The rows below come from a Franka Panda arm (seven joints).
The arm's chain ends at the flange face. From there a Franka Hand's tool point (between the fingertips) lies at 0.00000 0.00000 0.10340 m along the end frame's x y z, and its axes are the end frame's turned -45 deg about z.
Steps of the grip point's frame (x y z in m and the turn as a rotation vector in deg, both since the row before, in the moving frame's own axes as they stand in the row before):
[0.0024 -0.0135 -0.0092 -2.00 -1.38 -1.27]
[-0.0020 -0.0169 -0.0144 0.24 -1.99 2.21]
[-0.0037 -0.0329 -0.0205 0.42 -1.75 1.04]
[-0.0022 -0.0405 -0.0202 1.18 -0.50 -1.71]
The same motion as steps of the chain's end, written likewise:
[-0.0087 -0.0155 -0.0091 -2.39 0.44 -1.27]
[-0.0105 -0.0127 -0.0143 -1.24 -1.58 2.21]
[-0.0231 -0.0223 -0.0204 -0.94 -1.53 1.04]
[-0.0280 -0.0262 -0.0202 0.48 -1.19 -1.71]

